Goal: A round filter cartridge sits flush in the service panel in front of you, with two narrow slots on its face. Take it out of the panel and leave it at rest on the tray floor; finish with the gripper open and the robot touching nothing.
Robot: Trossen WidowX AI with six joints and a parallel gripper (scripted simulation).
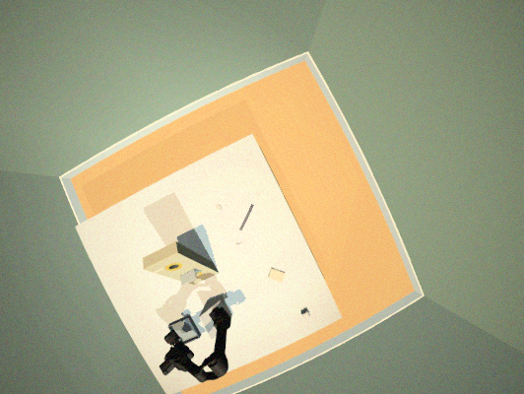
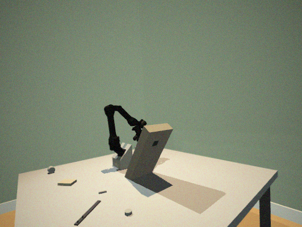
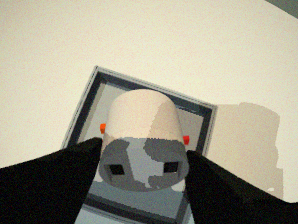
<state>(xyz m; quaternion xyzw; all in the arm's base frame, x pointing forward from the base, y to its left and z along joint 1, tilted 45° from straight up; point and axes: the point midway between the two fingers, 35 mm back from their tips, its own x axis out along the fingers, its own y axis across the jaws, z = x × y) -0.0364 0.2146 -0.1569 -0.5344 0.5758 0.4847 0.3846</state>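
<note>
Right now the round filter cartridge is right at my gripper tip. Round my gripper tip: service panel (380 mm ahead, 300 mm to the right, 60 mm above); then dark-rimmed tray (110 mm below); then tan pad (680 mm to the right, 110 mm below, 40 mm ahead).
</note>
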